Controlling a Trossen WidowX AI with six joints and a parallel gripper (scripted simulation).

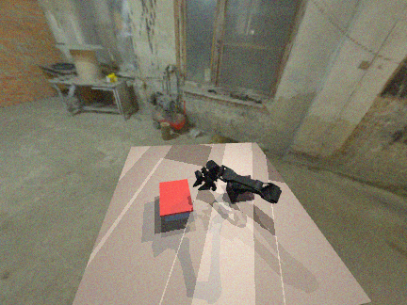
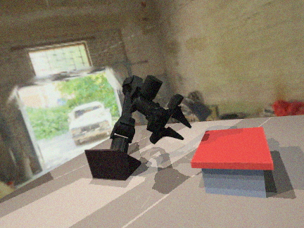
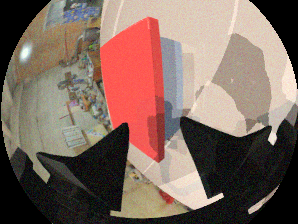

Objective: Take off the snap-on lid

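Right now my gripper tip is 13 cm short of the red lid and 4 cm above it. From my gripper tip the other things lie so: storage box (13 cm ahead, 9 cm below).
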